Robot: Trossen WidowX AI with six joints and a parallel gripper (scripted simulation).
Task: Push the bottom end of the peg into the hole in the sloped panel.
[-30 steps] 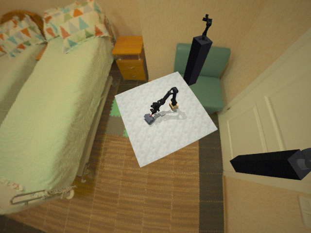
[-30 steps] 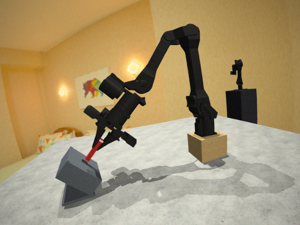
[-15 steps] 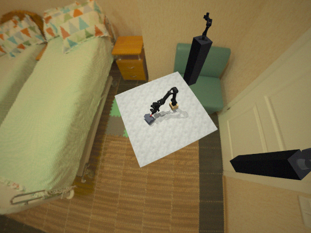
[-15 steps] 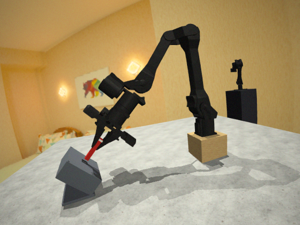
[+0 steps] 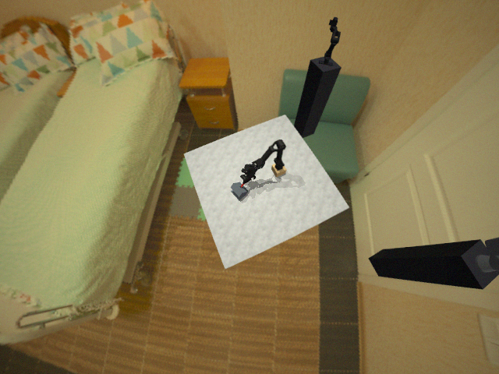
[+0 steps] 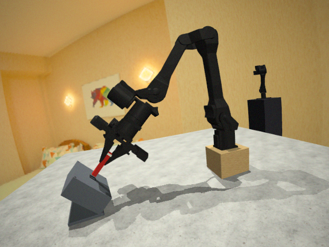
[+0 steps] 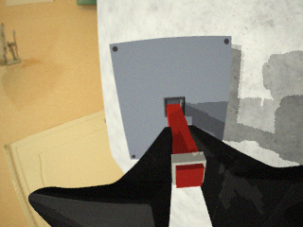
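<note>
Right now the grey sloped panel is 5 cm ahead of my gripper tip, 2 cm to the left of it and 5 cm below it. From my gripper tip the other things lie so: red square-sided peg: 1 cm behind, 1 cm above.
</note>
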